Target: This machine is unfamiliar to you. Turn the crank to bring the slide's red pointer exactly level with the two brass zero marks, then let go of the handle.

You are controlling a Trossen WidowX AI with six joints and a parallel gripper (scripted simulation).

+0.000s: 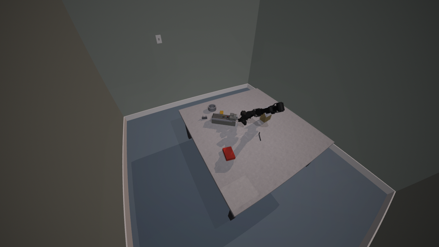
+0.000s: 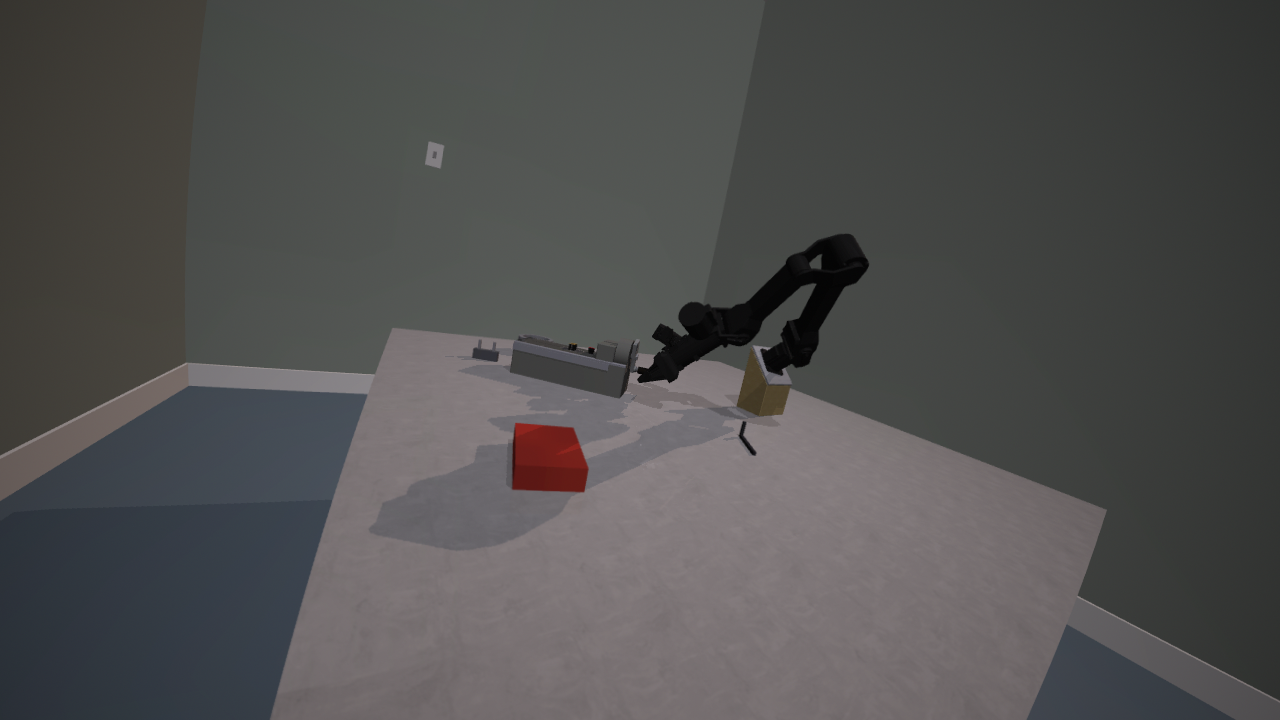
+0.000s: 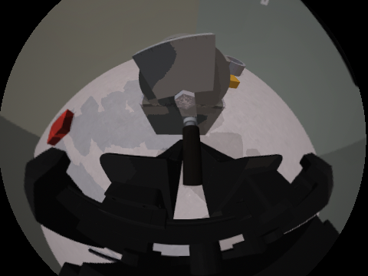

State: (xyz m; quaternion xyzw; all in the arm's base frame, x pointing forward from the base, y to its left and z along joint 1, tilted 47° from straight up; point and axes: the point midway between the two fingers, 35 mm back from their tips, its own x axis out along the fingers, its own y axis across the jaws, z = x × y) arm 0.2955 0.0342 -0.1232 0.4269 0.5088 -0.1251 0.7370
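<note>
My gripper tip is now 20 mm below the black crank handle, 10 mm to the right of it and 10 mm past it. Also, from my gripper tip: yellow block 230 mm to the right, 80 mm ahead, 20 mm below; red pointer 100 mm ahead, 70 mm to the right, 40 mm above; black bent key 260 mm to the left, 100 mm behind, 30 mm below.
</note>
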